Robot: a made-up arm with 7 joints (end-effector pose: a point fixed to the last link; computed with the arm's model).
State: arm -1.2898 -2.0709 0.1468 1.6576 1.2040 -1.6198 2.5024
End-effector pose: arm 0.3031 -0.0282 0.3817 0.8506 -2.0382 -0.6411
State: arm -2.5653 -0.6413 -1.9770 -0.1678 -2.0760 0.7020 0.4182
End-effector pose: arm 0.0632 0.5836 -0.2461 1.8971 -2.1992 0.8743
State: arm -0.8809 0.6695 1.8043 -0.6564 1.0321 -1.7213 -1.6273
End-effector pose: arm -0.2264 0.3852 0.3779 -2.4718 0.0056 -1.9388
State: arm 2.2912 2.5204 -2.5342 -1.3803 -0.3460 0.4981 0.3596
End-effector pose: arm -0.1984 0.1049 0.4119 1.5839 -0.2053 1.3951
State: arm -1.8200 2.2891 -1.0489 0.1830 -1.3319 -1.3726 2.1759
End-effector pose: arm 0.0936 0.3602 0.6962 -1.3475 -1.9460 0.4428
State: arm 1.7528 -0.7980 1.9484 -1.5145 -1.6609 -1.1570 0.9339
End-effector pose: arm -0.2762 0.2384 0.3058 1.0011 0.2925 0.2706
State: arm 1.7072 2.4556 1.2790 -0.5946 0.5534 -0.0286 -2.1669
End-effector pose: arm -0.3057 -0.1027 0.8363 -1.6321 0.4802 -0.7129
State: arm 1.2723 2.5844 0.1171 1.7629 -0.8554 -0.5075 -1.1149
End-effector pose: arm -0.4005 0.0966 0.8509 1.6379 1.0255 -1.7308
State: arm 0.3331 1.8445 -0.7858 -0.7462 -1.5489 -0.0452 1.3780
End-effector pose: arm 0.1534 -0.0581 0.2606 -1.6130 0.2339 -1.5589
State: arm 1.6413 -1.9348 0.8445 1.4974 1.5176 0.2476 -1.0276
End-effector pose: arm 0.0793 -0.2254 0.4535 -1.4379 -0.2507 1.3890
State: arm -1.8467 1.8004 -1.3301 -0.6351 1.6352 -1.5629 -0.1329
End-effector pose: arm -0.3328 -0.2842 0.9309 1.7125 2.0539 -0.8928
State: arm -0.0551 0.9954 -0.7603 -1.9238 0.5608 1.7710 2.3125
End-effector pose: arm -0.0760 0.4640 0.5174 1.6271 -0.3442 1.8352
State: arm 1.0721 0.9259 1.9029 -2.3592 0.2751 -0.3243 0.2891
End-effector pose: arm 0.3304 0.3859 0.4190 -0.4764 2.4895 -1.8418
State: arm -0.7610 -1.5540 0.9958 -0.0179 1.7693 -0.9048 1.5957
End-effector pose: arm 0.2834 0.2008 0.0067 0.3924 0.6094 -1.1212
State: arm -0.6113 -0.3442 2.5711 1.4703 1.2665 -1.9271 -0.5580
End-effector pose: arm 0.0944 -0.2902 0.2279 -0.2712 -2.4155 1.3100
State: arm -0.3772 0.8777 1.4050 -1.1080 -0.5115 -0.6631 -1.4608
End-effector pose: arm -0.3708 0.1678 0.1075 1.9001 0.8439 0.3830
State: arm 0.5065 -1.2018 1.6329 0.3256 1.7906 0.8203 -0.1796
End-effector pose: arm 0.2255 0.0383 0.4325 0.3612 2.7553 -0.7461
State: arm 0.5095 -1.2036 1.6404 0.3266 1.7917 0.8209 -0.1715
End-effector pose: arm 0.2220 0.0412 0.4330 0.3654 2.7481 -0.7463
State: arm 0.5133 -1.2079 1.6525 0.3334 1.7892 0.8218 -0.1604
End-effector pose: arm 0.2153 0.0446 0.4344 0.3764 2.7338 -0.7487
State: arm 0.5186 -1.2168 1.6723 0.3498 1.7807 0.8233 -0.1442
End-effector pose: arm 0.2030 0.0487 0.4372 0.3983 2.7078 -0.7546
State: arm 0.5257 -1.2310 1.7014 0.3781 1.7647 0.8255 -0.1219
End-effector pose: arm 0.1839 0.0535 0.4417 0.4329 2.6672 -0.7625
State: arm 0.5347 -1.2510 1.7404 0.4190 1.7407 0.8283 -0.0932
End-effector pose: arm 0.1570 0.0589 0.4475 0.4788 2.6110 -0.7699
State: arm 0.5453 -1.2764 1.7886 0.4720 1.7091 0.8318 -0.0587
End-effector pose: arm 0.1225 0.0646 0.4544 0.5325 2.5403 -0.7722
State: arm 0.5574 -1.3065 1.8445 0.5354 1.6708 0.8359 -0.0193
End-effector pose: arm 0.0810 0.0700 0.4614 0.5901 2.4582 -0.7649
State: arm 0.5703 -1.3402 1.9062 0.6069 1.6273 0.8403 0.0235
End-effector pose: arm 0.0339 0.0741 0.4679 0.6466 2.3692 -0.7446
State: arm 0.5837 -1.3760 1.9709 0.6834 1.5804 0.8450 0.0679
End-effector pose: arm -0.0168 0.0760 0.4734 0.6988 2.2791 -0.7098
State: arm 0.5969 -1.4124 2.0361 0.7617 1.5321 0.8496 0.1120
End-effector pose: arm -0.0687 0.0749 0.4776 0.7441 2.1933 -0.6616
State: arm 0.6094 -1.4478 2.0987 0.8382 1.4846 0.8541 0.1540
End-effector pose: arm -0.1188 0.0705 0.4804 0.7821 2.1162 -0.6037
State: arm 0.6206 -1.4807 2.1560 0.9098 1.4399 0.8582 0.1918
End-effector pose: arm -0.1646 0.0633 0.4822 0.8126 2.0508 -0.5412
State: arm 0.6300 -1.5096 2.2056 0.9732 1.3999 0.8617 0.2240
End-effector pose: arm -0.2039 0.0541 0.4832 0.8366 1.9984 -0.4801
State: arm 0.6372 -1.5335 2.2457 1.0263 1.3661 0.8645 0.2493
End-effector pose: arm -0.2356 0.0443 0.4837 0.8546 1.9588 -0.4257
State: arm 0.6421 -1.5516 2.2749 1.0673 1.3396 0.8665 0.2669
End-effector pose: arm -0.2589 0.0353 0.4841 0.8675 1.9310 -0.3827
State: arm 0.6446 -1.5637 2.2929 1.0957 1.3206 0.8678 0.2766
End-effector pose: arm -0.2741 0.0280 0.4844 0.8760 1.9135 -0.3533
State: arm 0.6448 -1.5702 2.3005 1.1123 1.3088 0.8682 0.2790
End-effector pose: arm -0.2819 0.0231 0.4848 0.8806 1.9045 -0.3382
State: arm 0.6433 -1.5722 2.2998 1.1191 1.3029 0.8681 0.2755
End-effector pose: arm -0.2839 0.0203 0.4853 0.8821 1.9022 -0.3350
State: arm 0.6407 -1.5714 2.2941 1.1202 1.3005 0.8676 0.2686
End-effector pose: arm -0.2825 0.0188 0.4858 0.8820 1.9036 -0.3388
